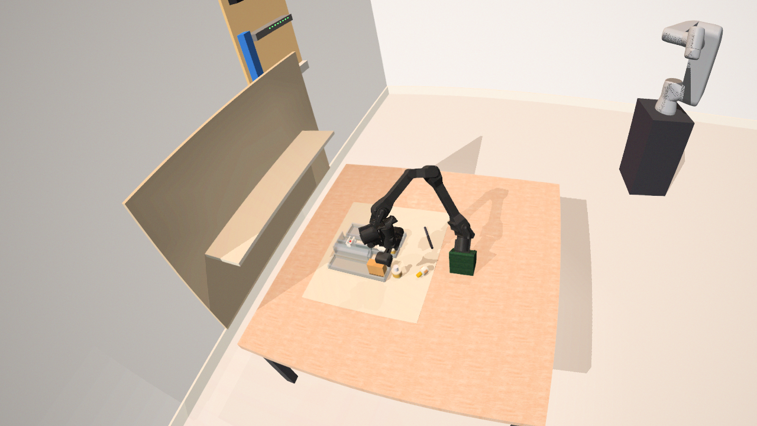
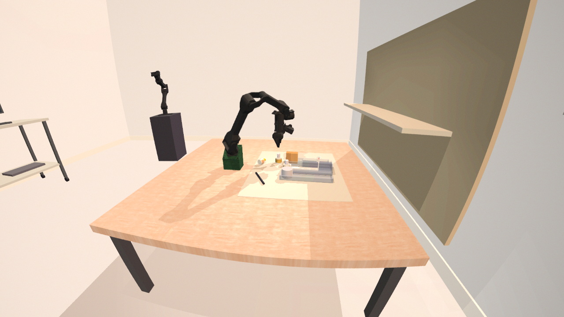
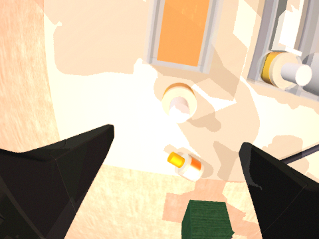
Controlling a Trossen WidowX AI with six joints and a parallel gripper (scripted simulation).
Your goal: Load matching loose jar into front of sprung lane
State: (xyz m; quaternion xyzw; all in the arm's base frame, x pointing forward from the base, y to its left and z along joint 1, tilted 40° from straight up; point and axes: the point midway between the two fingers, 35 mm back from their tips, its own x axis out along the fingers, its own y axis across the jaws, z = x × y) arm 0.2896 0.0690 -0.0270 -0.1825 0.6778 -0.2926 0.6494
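Now: gripper tip 21 cm to the left of the pale grey cylinder, 9 cm above it and 4 cm short of it. Round my gripper tip: sprung lane (20 cm ahead, 13 cm to the right, 10 cm below); then black pen (23 cm to the right, 11 cm below, 11 cm behind).
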